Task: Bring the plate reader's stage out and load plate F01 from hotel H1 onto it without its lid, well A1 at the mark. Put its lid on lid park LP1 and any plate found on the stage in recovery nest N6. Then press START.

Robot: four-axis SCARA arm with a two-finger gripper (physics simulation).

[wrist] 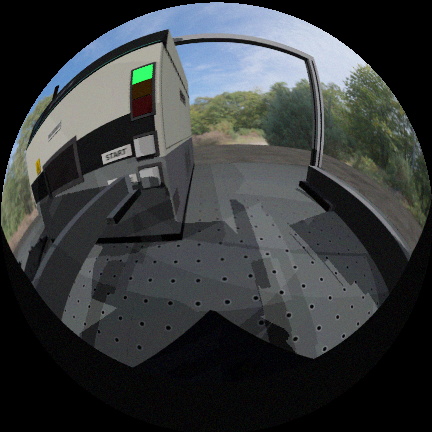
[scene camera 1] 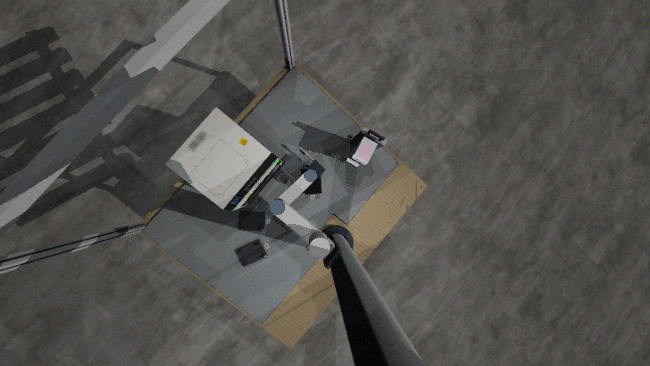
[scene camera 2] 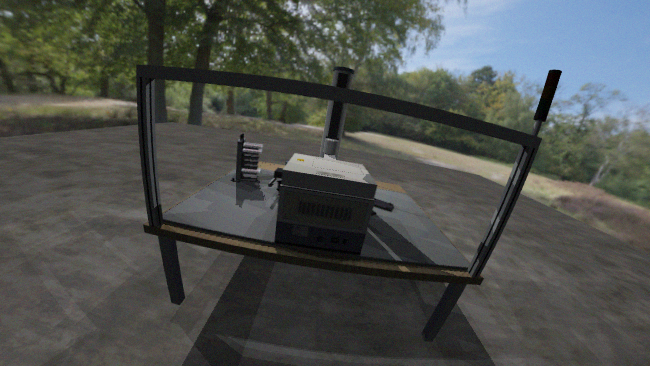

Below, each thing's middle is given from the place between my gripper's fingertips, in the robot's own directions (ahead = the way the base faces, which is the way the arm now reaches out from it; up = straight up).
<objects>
Right now my hand is 23 cm to the right of the stage slot (wrist: pixel 62 169), 4 cm below it and 2 cm short of it. Round my hand: frame post (scene camera 2: pixel 145 81): 46 cm to the right, 43 cm ahead, 19 cm above.
</objects>
